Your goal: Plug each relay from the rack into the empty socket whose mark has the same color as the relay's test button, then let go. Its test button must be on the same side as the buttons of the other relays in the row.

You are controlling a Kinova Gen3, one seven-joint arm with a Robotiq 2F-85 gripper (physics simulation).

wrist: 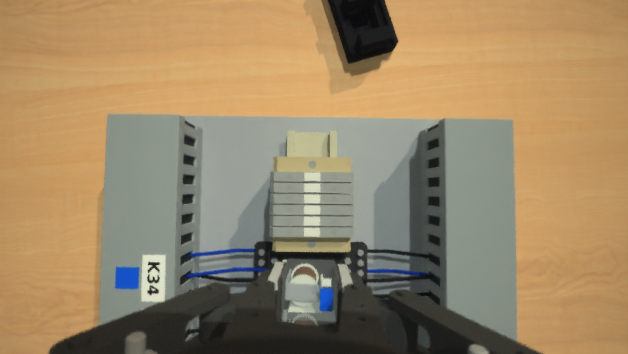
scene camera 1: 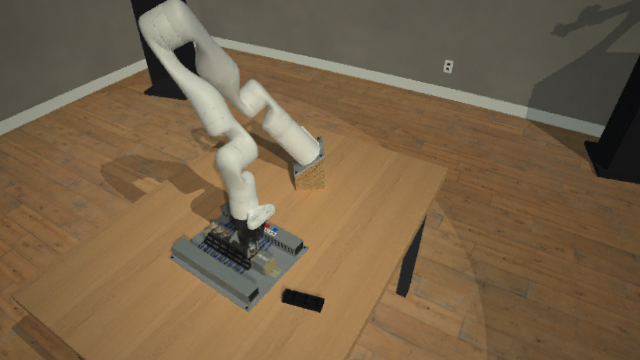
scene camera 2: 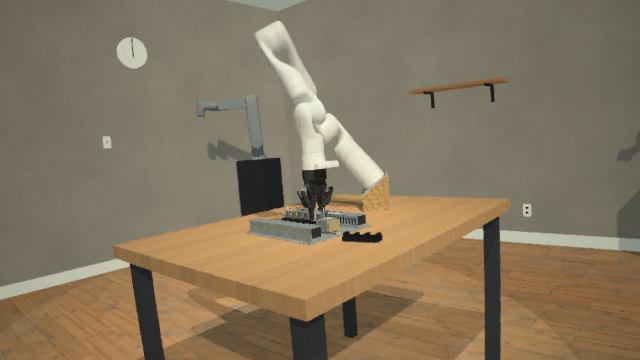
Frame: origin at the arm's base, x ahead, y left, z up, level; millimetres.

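Where they show: gripper, fingertip midpoint: [wrist: 310,279] [scene camera 1: 251,252] [scene camera 2: 317,220]; arm's base at its link origin: [scene camera 1: 309,155] [scene camera 2: 375,181].
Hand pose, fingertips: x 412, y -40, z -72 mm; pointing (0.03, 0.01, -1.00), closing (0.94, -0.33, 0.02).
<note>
Things, the pixels of their top centre, and the offset from my fingertips. "spot": a spot on its surface instead.
- clear-topped relay at its top centre: [wrist: 310,299] [scene camera 1: 250,244] 0 mm ahead, 1 mm left, 34 mm up
- blue test button at its top centre: [wrist: 326,300] 7 mm ahead, 1 mm right, 34 mm up
- end socket at a spot on its surface: [wrist: 261,252] spot: 27 mm back, 21 mm left, 16 mm down
- K34 label at a spot on its surface: [wrist: 153,278] spot: 84 mm back, 29 mm left, 7 mm up
- blue mark at its top centre: [wrist: 127,277] 98 mm back, 34 mm left, 7 mm up
- black rack at its top centre: [scene camera 1: 303,296] [scene camera 2: 361,232] 88 mm ahead, 185 mm left, 14 mm down
My gripper [scene camera 1: 251,250] [scene camera 2: 317,215] [wrist: 310,279] is shut on a clear-topped relay [wrist: 302,292] with a blue test button [wrist: 326,299]. In the wrist view the button is on the relay's right side. The relay is upright over the end socket [wrist: 261,252] of the row, by the K34 label [wrist: 153,278] and blue mark [wrist: 127,278]. I cannot tell how deep its pins sit. Other relays [scene camera 1: 218,230] [scene camera 2: 295,213] stand farther along the row; their button sides are not readable. The black rack [scene camera 1: 303,300] [scene camera 2: 362,237] [wrist: 364,32] shows no relay in the scene views.
Grey terminal blocks [scene camera 1: 263,261] [wrist: 287,205] with tan end pieces stand close beside the end socket. Grey wire ducts [scene camera 1: 215,270] [scene camera 2: 285,230] [wrist: 477,200] run along both sides of the panel. Blue and black wires [wrist: 225,252] link sockets and ducts.
</note>
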